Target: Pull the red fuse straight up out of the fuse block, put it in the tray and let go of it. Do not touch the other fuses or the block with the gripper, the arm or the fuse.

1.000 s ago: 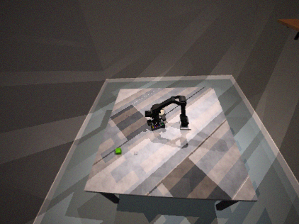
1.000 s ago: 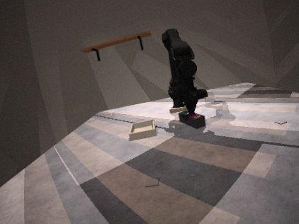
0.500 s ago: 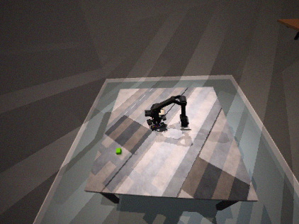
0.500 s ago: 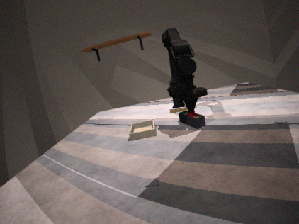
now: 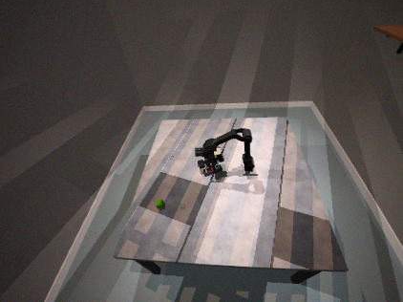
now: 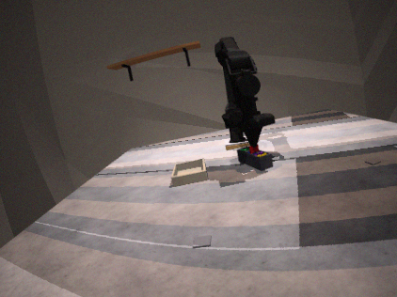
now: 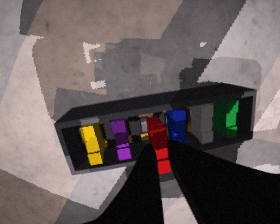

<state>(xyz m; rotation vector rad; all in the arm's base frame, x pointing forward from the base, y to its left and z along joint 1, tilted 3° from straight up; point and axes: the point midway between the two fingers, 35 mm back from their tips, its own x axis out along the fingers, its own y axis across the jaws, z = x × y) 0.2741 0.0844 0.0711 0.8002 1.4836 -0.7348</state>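
The beige tray lies 200 mm to the right of my gripper tip, 50 mm below it and 40 mm ahead of it. The rest, counted from my gripper tip: red fuse: 10 mm below; small green cube: 350 mm to the left, 280 mm ahead, 30 mm below.
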